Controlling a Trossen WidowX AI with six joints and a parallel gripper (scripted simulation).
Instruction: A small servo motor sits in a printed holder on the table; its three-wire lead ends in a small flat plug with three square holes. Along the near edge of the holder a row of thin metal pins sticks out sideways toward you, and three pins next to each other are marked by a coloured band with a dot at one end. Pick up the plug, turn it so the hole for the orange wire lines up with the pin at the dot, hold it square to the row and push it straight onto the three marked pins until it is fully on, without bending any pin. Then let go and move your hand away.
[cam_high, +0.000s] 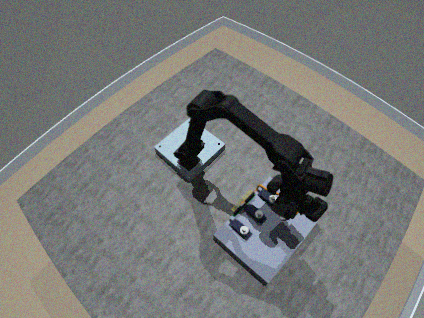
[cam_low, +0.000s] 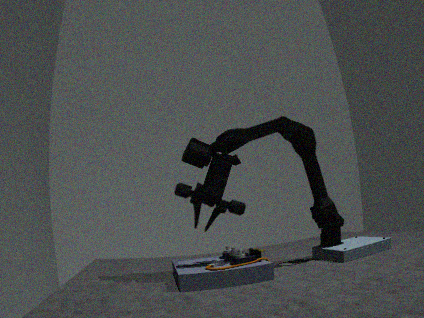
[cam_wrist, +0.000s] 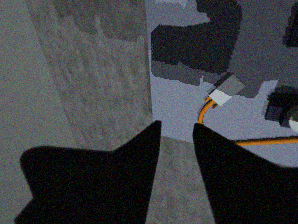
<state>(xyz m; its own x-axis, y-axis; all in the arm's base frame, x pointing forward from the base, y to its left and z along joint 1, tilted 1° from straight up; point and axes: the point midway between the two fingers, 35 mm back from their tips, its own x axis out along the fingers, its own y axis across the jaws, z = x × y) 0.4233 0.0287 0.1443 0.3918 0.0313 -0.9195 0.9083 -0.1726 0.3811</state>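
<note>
Now: gripper tip 170 mm past the red dot, 80 mm above it and 50 mm to the left of it. The rest, counted from my gripper tip: pale grey holder plate: 130 mm below, 60 mm to the right, 10 mm behind.
</note>
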